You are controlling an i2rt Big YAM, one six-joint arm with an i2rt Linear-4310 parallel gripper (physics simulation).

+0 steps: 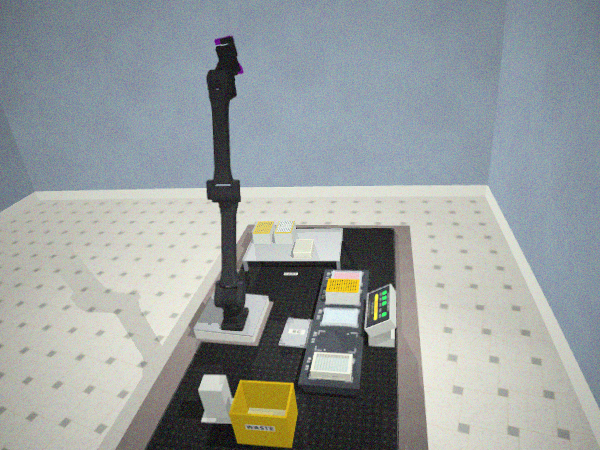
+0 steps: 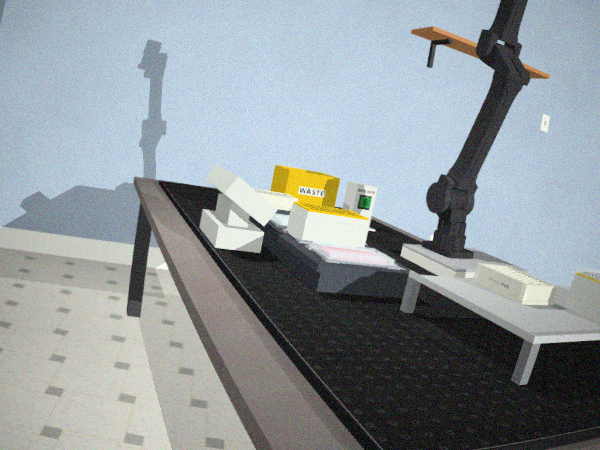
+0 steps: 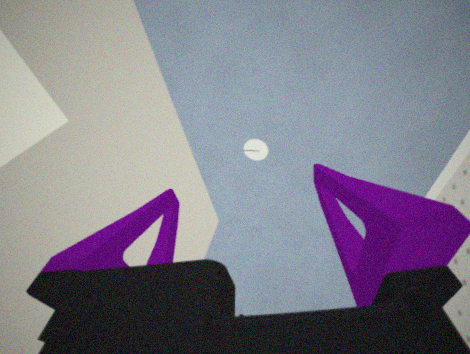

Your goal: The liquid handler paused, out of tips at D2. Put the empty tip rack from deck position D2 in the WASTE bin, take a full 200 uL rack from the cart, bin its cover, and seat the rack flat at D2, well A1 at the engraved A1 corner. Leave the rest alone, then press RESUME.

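Frame: origin at the arm's base, x back, y down, z right, level; millimetres.
Seen in the pictures: gripper, fingertip midpoint: (image 1: 232, 48) (image 3: 241, 184); arm's base, origin of the base link: (image 1: 235, 319) (image 2: 447, 252).
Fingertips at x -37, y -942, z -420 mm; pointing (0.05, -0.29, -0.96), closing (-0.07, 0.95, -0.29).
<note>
Offsets run from my fingertips to a thing's top centre. "pt": to the spot under its first point.
My gripper (image 1: 230, 55) (image 3: 241, 184) is open and empty, raised high above the bench with its purple fingers wide apart. The dark deck (image 1: 330, 385) (image 2: 345, 287) has one bare position with corner marks (image 1: 338, 340); its label is too small to read. The yellow WASTE bin @(dx -169, dy +836, dz +865 mm) (image 1: 263, 434) (image 2: 286, 181) holds a pale object @(dx -169, dy +940, dz +865 mm) (image 1: 261, 412). On the white cart @(dx -137, dy +905, dz -93 mm) (image 1: 325, 247) (image 2: 500, 315) stand an orange-topped rack @(dx +24, dy +841, dz -164 mm) (image 1: 263, 232), a rack with a pale, dotted top @(dx -84, dy +841, dz -161 mm) (image 1: 284, 232) and a low cream rack @(dx -189, dy +880, dz -24 mm) (image 1: 303, 248) (image 2: 510, 285). Covers cannot be made out. The green button @(pt dx -11, dy +891, dz +776 mm) (image 2: 364, 202) is on a white box @(dx -7, dy +841, dz +813 mm) (image 1: 215, 395).
On the deck sit a pink plate @(dx -389, dy +910, dz +180 mm) (image 1: 347, 275) (image 2: 352, 254), an orange-topped rack @(dx -379, dy +863, dz +304 mm) (image 1: 343, 295) (image 2: 327, 227), a pale blue plate @(dx -370, dy +910, dz +427 mm) (image 1: 340, 317) and a cream rack @(dx -351, dy +892, dz +675 mm) (image 1: 331, 366). A tilted display (image 1: 381, 310) (image 2: 242, 195) stands beside it. A flat grey plate @(dx -207, dy +957, dz +459 mm) (image 1: 295, 340) lies near the arm's base.
</note>
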